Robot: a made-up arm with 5 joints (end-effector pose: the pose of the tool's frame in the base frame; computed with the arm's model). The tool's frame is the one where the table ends.
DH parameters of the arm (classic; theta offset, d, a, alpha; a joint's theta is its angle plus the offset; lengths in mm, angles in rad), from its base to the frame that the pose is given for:
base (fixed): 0 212 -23 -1.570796
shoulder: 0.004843 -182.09 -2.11 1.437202
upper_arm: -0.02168 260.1 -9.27 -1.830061
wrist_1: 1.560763 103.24 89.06 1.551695
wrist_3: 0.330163 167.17 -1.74 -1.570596
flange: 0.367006 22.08 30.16 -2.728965
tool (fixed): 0.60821 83.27 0 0
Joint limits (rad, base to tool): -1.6..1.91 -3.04..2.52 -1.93..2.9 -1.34..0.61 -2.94..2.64
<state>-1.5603 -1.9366 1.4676 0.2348 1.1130</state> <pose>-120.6 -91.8 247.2 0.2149 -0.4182 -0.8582 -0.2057</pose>
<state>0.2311 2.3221 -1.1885 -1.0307 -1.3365</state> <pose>-77.5 -78.2 602.0 0.0326 -0.7104 -0.2128 -0.6701</pose>
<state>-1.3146 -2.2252 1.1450 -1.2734 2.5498</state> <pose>-82.6 -249.3 237.0 0.2489 0.2925 -0.9131 0.1370</pose>
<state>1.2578 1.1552 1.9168 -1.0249 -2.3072</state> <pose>45.8 -296.7 306.5 0.1827 0.2248 0.9550 -0.0635</pose>
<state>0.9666 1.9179 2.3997 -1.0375 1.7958</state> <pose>98.6 -315.5 320.8 0.3079 -0.7272 -0.6114 -0.0504</pose>
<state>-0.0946 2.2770 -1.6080 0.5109 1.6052</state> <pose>-172.2 -112.2 598.0 0.6663 -0.3307 0.4759 0.4693</pose>
